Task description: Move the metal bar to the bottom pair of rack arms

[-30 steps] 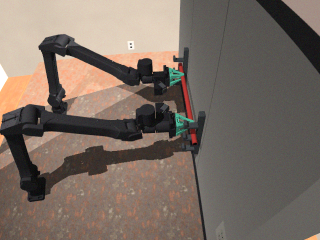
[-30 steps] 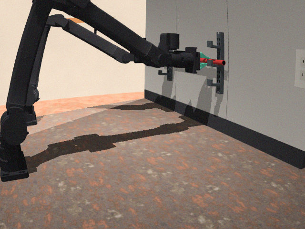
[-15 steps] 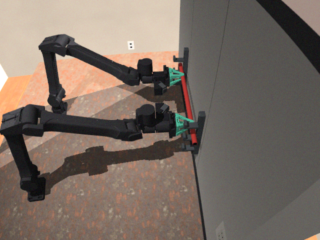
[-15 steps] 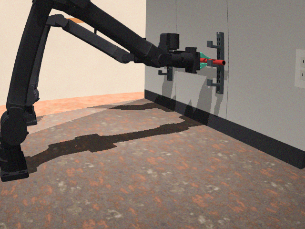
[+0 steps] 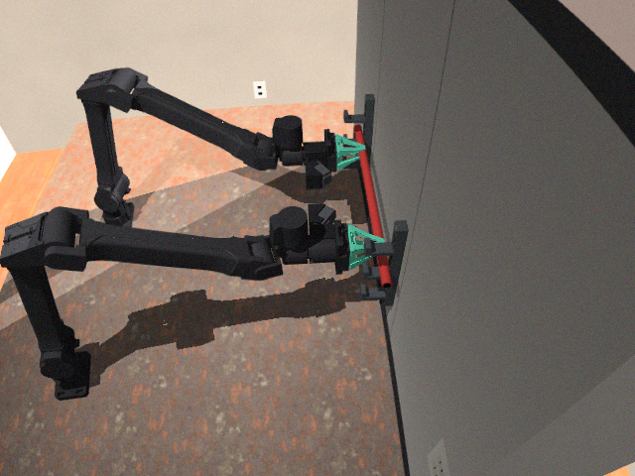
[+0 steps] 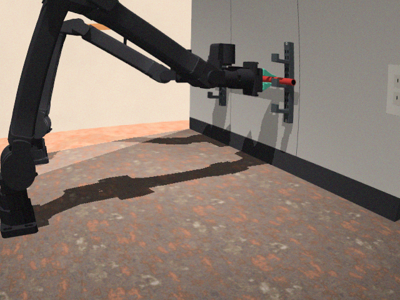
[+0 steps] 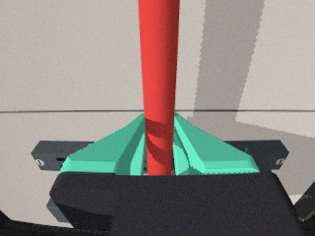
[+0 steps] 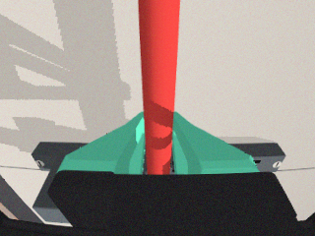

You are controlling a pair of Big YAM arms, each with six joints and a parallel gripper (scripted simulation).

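The red metal bar is 150 mm to the left of my right hand. From my right hand the other things lie so: grey wall: 180 mm ahead, 110 mm to the left, 170 mm above; dark baseboard: 30 mm ahead, 110 mm to the left, 250 mm below.
Right now my left hand is 15 cm to the left of the red metal bar. From my left hand the other things lie so: grey wall (19 cm ahead, 19 cm to the right, 17 cm above); dark baseboard (4 cm ahead, 19 cm to the right, 25 cm below).
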